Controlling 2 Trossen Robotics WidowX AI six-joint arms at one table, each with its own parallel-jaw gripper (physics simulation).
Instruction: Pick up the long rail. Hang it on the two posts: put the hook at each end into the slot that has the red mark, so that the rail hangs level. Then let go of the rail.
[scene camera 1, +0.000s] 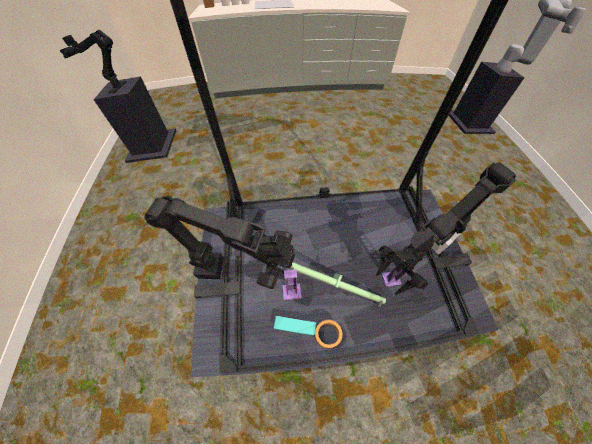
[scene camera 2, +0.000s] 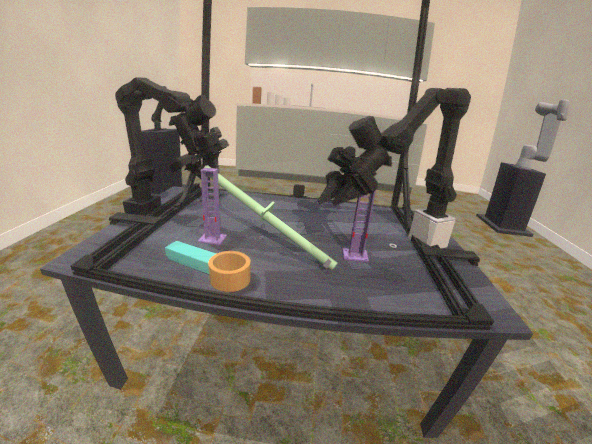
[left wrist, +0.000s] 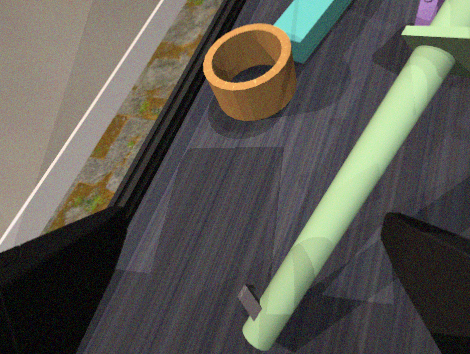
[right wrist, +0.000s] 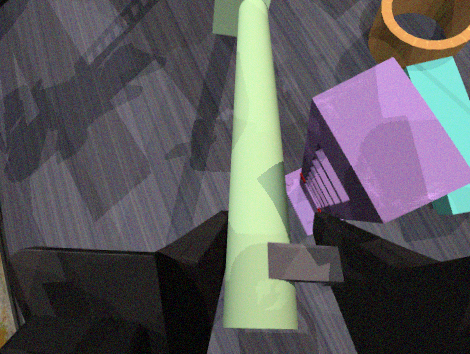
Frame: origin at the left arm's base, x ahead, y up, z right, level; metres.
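Where they show: left gripper, between the fingertips: (scene camera 1: 385, 284) (scene camera 2: 325, 203) (left wrist: 255, 221); right gripper, between the fingertips: (right wrist: 271, 220); left arm's base, origin of its link: (scene camera 2: 435, 214); right arm's base, origin of its link: (scene camera 1: 206, 263) (scene camera 2: 141, 198).
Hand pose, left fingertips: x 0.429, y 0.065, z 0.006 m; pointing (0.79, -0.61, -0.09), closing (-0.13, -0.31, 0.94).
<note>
Each offset is from my left fingertips to the top centre of the thing. "*": to the spot under its first point. Level surfaces: height alone.
The long pale green rail (scene camera 1: 338, 280) (scene camera 2: 274, 220) (left wrist: 349, 207) (right wrist: 256, 168) slants down across the table. Its high end is in my right gripper (scene camera 1: 281, 264) (scene camera 2: 206, 165) (right wrist: 265, 253), which is shut on it beside the top of the left purple post @(dx +0.245, dy +0.043, dz +0.213 m) (scene camera 1: 291, 284) (scene camera 2: 210, 204) (right wrist: 367, 140). Its low end rests on the table with a small grey hook @(* dx -0.003, dy -0.146, dz -0.039 m) (left wrist: 249, 302). A grey hook @(* dx +0.248, dy +0.026, dz +0.257 m) (right wrist: 304, 263) also shows at the held end. My left gripper (scene camera 1: 402, 275) (scene camera 2: 338, 185) is open and empty above the right purple post @(dx -0.124, dy +0.043, dz +0.004 m) (scene camera 1: 390, 279) (scene camera 2: 360, 225). Red marks @(* dx +0.252, dy -0.108, dz +0.227 m) (scene camera 2: 208, 218) show on the posts' slots.
An orange ring @(dx +0.234, dy -0.122, dz -0.001 m) (scene camera 1: 329, 334) (scene camera 2: 229, 270) (left wrist: 249, 70) and a teal block @(dx +0.314, dy -0.137, dz +0.095 m) (scene camera 1: 294, 325) (scene camera 2: 189, 256) (left wrist: 311, 21) lie near the table's front edge. A black frame rail (scene camera 2: 285, 308) runs around the table @(dy -0.172 m) (scene camera 1: 347, 229).
</note>
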